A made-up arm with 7 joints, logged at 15 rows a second.
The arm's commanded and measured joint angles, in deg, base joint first. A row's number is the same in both.
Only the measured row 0 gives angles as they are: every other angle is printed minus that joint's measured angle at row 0.
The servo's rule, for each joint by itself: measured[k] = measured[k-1] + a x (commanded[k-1-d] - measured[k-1]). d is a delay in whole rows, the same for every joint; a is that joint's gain. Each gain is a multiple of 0.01, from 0.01 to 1. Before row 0 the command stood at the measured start. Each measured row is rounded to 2 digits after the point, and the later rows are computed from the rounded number. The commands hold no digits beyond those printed.
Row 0, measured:
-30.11, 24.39, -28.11, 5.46, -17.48, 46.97, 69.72
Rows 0 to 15, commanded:
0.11, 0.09, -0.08, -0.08, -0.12, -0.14, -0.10
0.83, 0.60, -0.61, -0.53, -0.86, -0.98, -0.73
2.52, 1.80, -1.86, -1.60, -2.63, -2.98, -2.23
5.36, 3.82, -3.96, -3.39, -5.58, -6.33, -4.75
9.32, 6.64, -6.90, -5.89, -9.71, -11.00, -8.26
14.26, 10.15, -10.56, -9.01, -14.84, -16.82, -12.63
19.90, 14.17, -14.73, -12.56, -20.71, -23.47, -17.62
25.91, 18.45, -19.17, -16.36, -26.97, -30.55, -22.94
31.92, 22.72, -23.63, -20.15, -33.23, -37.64, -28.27
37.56, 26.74, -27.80, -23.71, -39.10, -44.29, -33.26
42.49, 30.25, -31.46, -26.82, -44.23, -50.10, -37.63
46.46, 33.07, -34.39, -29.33, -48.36, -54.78, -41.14
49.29, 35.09, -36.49, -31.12, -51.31, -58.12, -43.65
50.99, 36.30, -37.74, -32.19, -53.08, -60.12, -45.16
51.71, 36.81, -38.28, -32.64, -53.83, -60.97, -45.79
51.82, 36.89, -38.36, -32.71, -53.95, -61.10, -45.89
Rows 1 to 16, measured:
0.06, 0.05, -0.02, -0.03, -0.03, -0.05, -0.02
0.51, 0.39, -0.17, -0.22, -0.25, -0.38, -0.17
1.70, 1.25, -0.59, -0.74, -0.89, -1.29, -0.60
3.86, 2.82, -1.43, -1.75, -2.16, -3.05, -1.47
7.08, 5.15, -2.80, -3.32, -4.20, -5.83, -2.90
11.32, 8.20, -4.74, -5.48, -7.07, -9.68, -4.94
16.38, 11.84, -7.24, -8.17, -10.75, -14.51, -7.60
22.00, 15.87, -10.22, -11.28, -15.13, -20.12, -10.82
27.85, 20.05, -13.57, -14.65, -20.02, -26.25, -14.48
33.58, 24.13, -17.13, -18.09, -25.17, -32.56, -18.42
38.84, 27.86, -20.71, -21.41, -30.32, -38.70, -22.45
43.34, 31.04, -24.13, -24.42, -35.19, -44.33, -26.37
46.85, 33.51, -27.22, -26.97, -39.54, -49.16, -30.00
49.29, 35.21, -29.85, -28.95, -43.20, -53.00, -33.18
50.72, 36.19, -31.96, -30.35, -46.07, -55.79, -35.83
51.37, 36.62, -33.56, -31.25, -48.20, -57.65, -37.94
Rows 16 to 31, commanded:
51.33, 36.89, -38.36, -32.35, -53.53, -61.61, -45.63
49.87, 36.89, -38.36, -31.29, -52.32, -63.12, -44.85
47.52, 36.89, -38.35, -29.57, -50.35, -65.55, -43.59
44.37, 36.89, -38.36, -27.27, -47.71, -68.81, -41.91
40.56, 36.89, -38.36, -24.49, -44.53, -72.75, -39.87
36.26, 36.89, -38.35, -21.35, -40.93, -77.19, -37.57
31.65, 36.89, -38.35, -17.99, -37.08, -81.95, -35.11
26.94, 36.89, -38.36, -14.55, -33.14, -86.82, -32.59
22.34, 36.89, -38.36, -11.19, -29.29, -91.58, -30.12
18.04, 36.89, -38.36, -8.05, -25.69, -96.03, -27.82
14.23, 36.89, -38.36, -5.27, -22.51, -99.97, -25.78
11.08, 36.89, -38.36, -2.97, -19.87, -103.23, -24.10
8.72, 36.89, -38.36, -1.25, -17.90, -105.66, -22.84
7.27, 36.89, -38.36, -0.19, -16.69, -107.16, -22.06
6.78, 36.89, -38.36, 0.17, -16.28, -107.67, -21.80
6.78, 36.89, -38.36, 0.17, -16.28, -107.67, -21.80
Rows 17 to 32, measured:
51.35, 36.78, -34.76, -31.67, -49.64, -59.04, -39.55
50.48, 36.85, -35.66, -31.53, -50.36, -60.47, -40.66
48.73, 36.87, -36.33, -30.79, -50.36, -62.25, -41.28
46.16, 36.88, -36.84, -29.45, -49.64, -64.55, -41.41
42.86, 36.89, -37.22, -27.57, -48.26, -67.42, -41.09
38.97, 36.89, -37.50, -25.21, -46.28, -70.84, -40.35
34.65, 36.89, -37.71, -22.47, -43.80, -74.73, -39.25
30.10, 36.89, -37.87, -19.46, -40.92, -78.96, -37.85
25.52, 36.89, -37.99, -16.32, -37.78, -83.38, -36.23
21.11, 36.89, -38.08, -13.18, -34.52, -87.81, -34.46
17.05, 36.89, -38.15, -10.17, -31.28, -92.07, -32.64
13.53, 36.89, -38.20, -7.43, -28.20, -95.98, -30.85
10.69, 36.89, -38.24, -5.08, -25.42, -99.37, -29.17
8.67, 36.89, -38.27, -3.22, -23.06, -102.10, -27.68
7.55, 36.89, -38.29, -1.93, -21.23, -104.05, -26.45
7.10, 36.89, -38.31, -1.13, -19.89, -105.32, -25.47

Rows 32 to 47, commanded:
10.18, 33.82, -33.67, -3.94, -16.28, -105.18, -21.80
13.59, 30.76, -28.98, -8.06, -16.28, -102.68, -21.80
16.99, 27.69, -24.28, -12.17, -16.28, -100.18, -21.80
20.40, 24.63, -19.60, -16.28, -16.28, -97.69, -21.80
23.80, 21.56, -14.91, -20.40, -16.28, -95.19, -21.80
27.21, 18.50, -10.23, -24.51, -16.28, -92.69, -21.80
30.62, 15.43, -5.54, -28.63, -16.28, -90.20, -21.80
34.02, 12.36, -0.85, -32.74, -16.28, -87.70, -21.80
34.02, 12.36, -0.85, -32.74, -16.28, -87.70, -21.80
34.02, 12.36, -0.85, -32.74, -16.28, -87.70, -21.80
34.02, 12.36, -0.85, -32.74, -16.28, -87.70, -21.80
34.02, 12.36, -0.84, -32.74, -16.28, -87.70, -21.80
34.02, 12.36, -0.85, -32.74, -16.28, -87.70, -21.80
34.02, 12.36, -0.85, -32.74, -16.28, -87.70, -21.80
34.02, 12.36, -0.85, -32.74, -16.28, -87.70, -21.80
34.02, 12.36, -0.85, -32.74, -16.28, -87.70, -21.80
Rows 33 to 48, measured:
8.92, 35.02, -37.15, -2.20, -18.92, -105.27, -24.70
11.68, 32.42, -35.11, -4.43, -18.21, -104.36, -24.09
14.81, 29.53, -32.40, -7.37, -17.69, -102.90, -23.61
18.11, 26.54, -29.20, -10.76, -17.31, -101.08, -23.23
21.47, 23.50, -25.63, -14.42, -17.03, -99.02, -22.93
24.86, 20.45, -21.78, -18.25, -16.83, -96.80, -22.69
28.26, 17.39, -17.72, -22.19, -16.68, -94.49, -22.50
31.66, 14.32, -13.50, -26.20, -16.57, -92.11, -22.35
33.05, 13.12, -10.34, -28.69, -16.49, -90.57, -22.23
33.62, 12.66, -7.97, -30.23, -16.43, -89.57, -22.14
33.86, 12.48, -6.19, -31.18, -16.39, -88.92, -22.07
33.95, 12.41, -4.85, -31.77, -16.36, -88.49, -22.01
33.99, 12.38, -3.85, -32.14, -16.34, -88.21, -21.97
34.01, 12.37, -3.10, -32.37, -16.32, -88.03, -21.93
34.02, 12.36, -2.54, -32.51, -16.31, -87.91, -21.90
34.02, 12.36, -2.12, -32.60, -16.30, -87.84, -21.88

